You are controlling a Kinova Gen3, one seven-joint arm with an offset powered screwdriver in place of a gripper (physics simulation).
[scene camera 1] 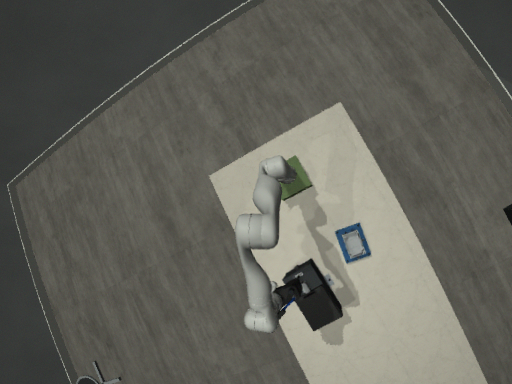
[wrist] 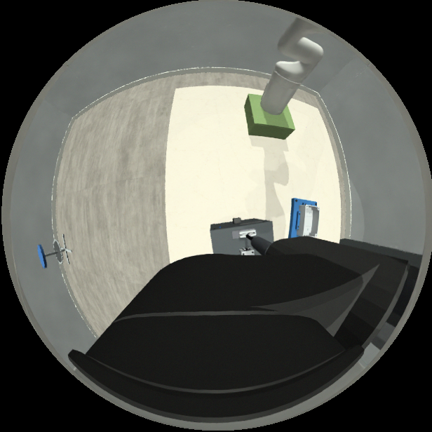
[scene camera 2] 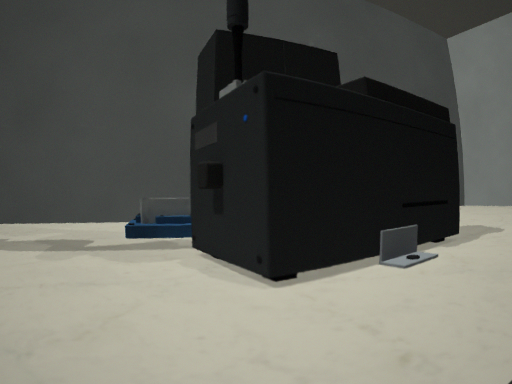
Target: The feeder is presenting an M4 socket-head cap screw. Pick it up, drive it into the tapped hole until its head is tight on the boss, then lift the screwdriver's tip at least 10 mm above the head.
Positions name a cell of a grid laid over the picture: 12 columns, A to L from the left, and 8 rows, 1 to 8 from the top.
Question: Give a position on a black screw feeder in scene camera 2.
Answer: At H4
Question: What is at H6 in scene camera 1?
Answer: A black screw feeder.
